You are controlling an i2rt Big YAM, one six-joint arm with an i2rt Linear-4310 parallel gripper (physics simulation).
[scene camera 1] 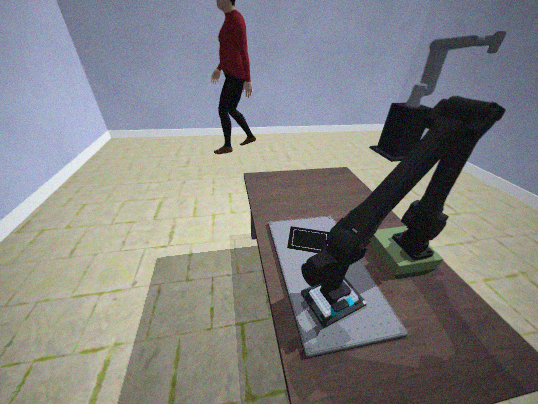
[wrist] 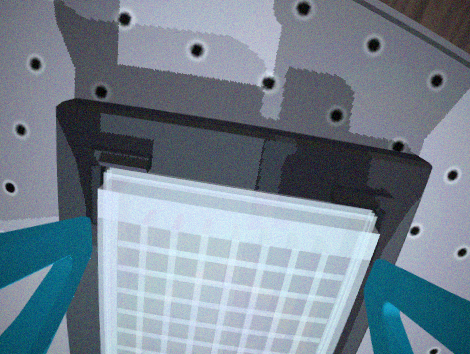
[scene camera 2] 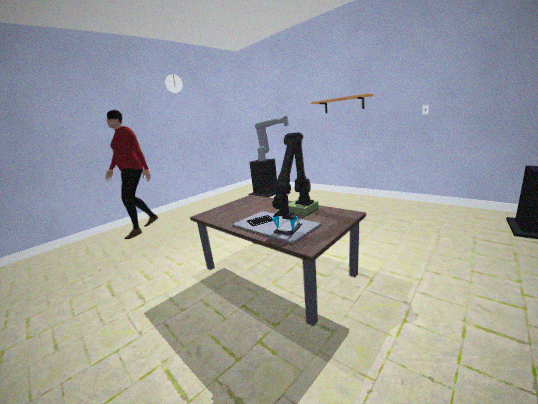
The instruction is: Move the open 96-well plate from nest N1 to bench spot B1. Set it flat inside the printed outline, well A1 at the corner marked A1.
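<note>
The white, clear-walled 96-well plate sits in the dark nest on the grey perforated board. My gripper is open around the plate, one teal finger beside each long side. In the wrist view a narrow gap shows at the left finger; the right finger looks very close to the plate's edge, and contact cannot be told. The plate's near end is out of the wrist view. The black bench spot has a printed white outline; its A1 mark is not readable.
The grey board lies on the brown table. The arm's green base block stands beside the board. The arm's wrist partly overlaps the bench spot in scene camera 1. A person is beyond the table.
</note>
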